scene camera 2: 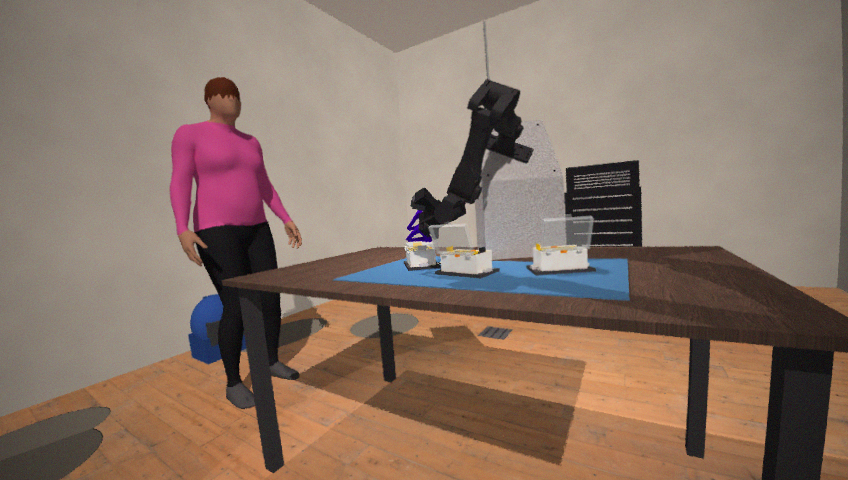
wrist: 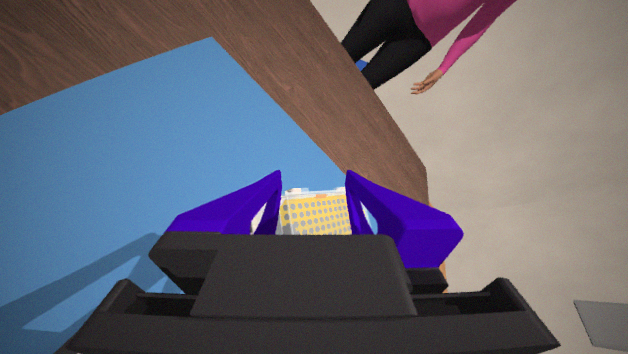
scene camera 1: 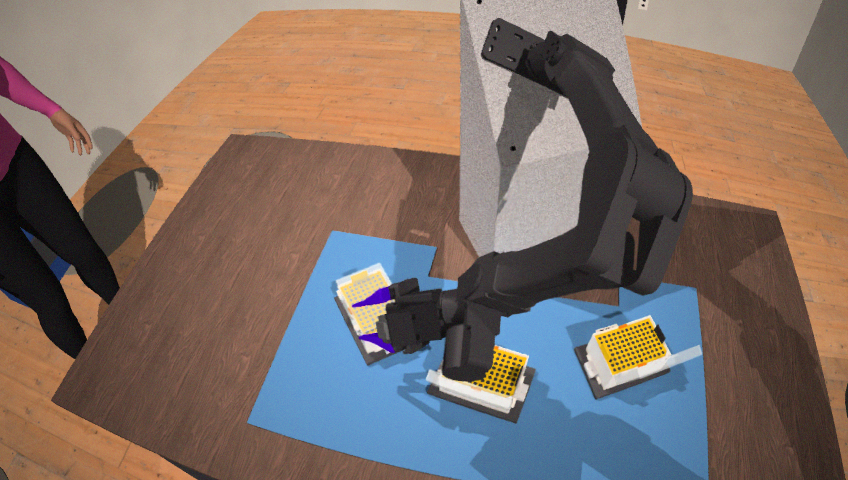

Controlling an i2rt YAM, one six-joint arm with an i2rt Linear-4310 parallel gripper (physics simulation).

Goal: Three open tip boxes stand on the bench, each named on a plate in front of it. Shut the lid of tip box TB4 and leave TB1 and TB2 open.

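Pixels of known places: gripper, fingertip midpoint: point(scene camera 2: 407, 234) point(wrist: 313, 177) point(scene camera 1: 357, 321); arm's base, link origin: point(scene camera 2: 504, 147) point(scene camera 1: 542, 62).
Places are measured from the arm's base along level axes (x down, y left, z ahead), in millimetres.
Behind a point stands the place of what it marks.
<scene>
The left tip box, TB4 point(scene camera 1: 364, 288) @[x 317, y -169, z 311 mm] point(scene camera 2: 420, 255) @[x 351, y -105, z 359 mm] point(wrist: 317, 215) @[x 317, y -137, z 350 mm], has its clear lid down over the yellow rack, which looks pale through it; its plate is hidden. My gripper point(scene camera 1: 357, 321) @[x 280, y -125, z 390 mm] point(scene camera 2: 418, 239) @[x 280, y -125, z 390 mm] point(wrist: 313, 177) @[x 280, y -125, z 390 mm] is partly open and empty, with its purple fingertips just above that lid; whether they touch it I cannot tell. The middle box point(scene camera 1: 505, 373) point(scene camera 2: 465, 262) @[x 356, y 104, z 383 mm] is open, its lid upright in scene camera 2, and my wrist covers part of it in scene camera 1. The right box point(scene camera 1: 631, 346) point(scene camera 2: 559, 260) @[x 361, y 305, z 241 mm] is open, its lid point(scene camera 1: 685, 355) @[x 251, y 360, z 242 mm] point(scene camera 2: 568, 231) @[x 283, y 339, z 259 mm] standing up. Their plates are unreadable.
The boxes stand on a blue mat point(scene camera 1: 309, 380) @[x 394, y -186, z 482 mm] point(scene camera 2: 606, 285) @[x 394, y 446, z 320 mm] point(wrist: 150, 125) @[x 394, y -97, z 513 mm] on the brown table point(scene camera 1: 208, 237) @[x 398, y -611, z 326 mm] point(scene camera 2: 714, 285) @[x 397, y 624, z 216 mm]. A grey speckled pedestal point(scene camera 1: 535, 196) @[x 203, y 39, z 86 mm] point(scene camera 2: 517, 208) @[x 224, y 71, z 49 mm] stands behind. A person in a pink top point(scene camera 2: 223, 172) stands beyond the table's left side.
</scene>
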